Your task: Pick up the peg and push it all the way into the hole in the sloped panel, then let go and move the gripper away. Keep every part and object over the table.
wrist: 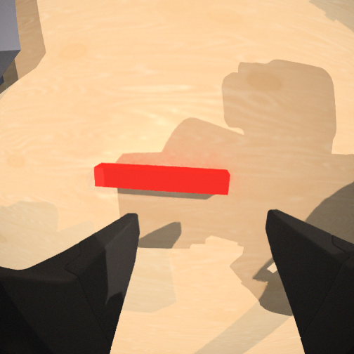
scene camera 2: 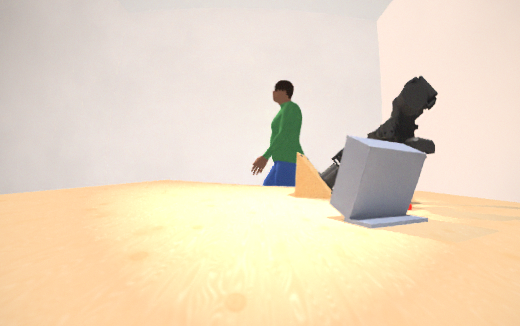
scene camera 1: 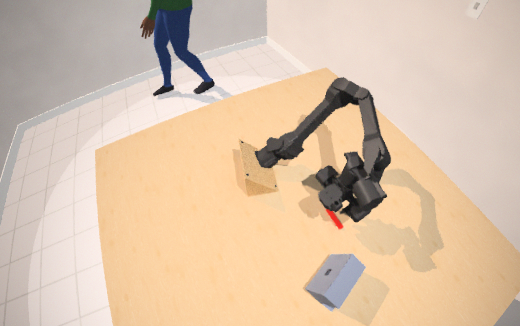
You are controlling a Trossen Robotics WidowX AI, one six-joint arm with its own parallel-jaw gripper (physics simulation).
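Frame: origin at the arm's base, x ahead, y left, z up, level; millimetres.
Seen in the pictures: arm's base, origin of its link: (scene camera 2: 325, 181) (scene camera 1: 262, 159).
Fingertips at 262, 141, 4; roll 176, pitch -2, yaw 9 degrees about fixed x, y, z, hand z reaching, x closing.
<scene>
Offsets run from my fingertips to a thing's top centre, as dx, dy, dz. "spot": to the spot under its first point. Level surfaces: height alone.
The red peg @[+25, -4, -35] (scene camera 1: 334, 219) (scene camera 2: 410, 206) (wrist: 162, 179) lies on its side on the table. In the wrist view it runs crosswise, nearly parallel to the line between the fingertips, just beyond them and shifted left. My gripper (wrist: 203, 221) is open and empty above the table near the peg, its fingers apart. In scene camera 1 the gripper body covers part of the peg's upper end. The blue-grey block with the sloped panel @[+198, -116, +79] (scene camera 1: 320, 284) (scene camera 2: 380, 185) (wrist: 7, 30) stands apart from the peg. Its dark hole @[spot: +171, -125, +18] (scene camera 1: 328, 272) shows in scene camera 1; the hole is hidden in scene camera 2.
A wooden wedge (scene camera 1: 260, 187) (scene camera 2: 309, 177) stands at the arm's base end, with the arm (scene camera 1: 315, 120) reaching up and over from it. The wooden table @[dz -47] (scene camera 1: 175, 225) (scene camera 2: 175, 250) has its far edge behind the wedge. A person (scene camera 1: 172, 40) (scene camera 2: 286, 130) is beyond the table.
</scene>
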